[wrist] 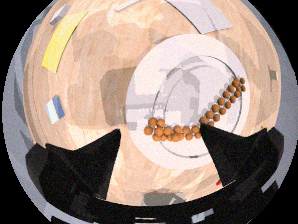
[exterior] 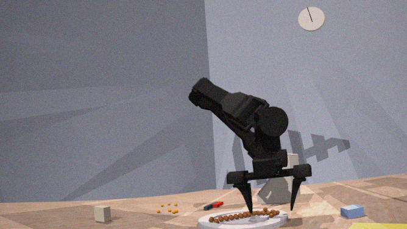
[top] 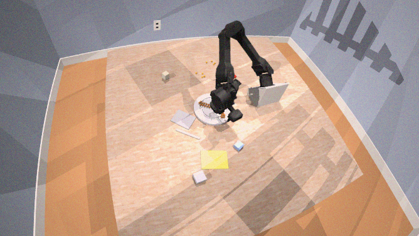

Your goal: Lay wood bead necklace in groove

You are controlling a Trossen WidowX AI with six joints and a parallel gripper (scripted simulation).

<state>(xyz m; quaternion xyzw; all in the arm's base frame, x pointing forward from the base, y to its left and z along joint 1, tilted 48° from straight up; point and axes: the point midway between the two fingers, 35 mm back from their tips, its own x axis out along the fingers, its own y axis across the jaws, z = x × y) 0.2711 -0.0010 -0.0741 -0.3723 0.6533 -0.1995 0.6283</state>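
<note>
Now: gripper tip 19 cm short of the grey sheet, 4 cm to the left of it and 2 cm above it. Round my gripper tip: yellow sheet 21 cm to the left, 12 cm ahead, 2 cm below; blue block 18 cm to the left, 1 cm below, 1 cm behind; stick 19 cm ahead, 5 cm to the left, 2 cm below.
</note>
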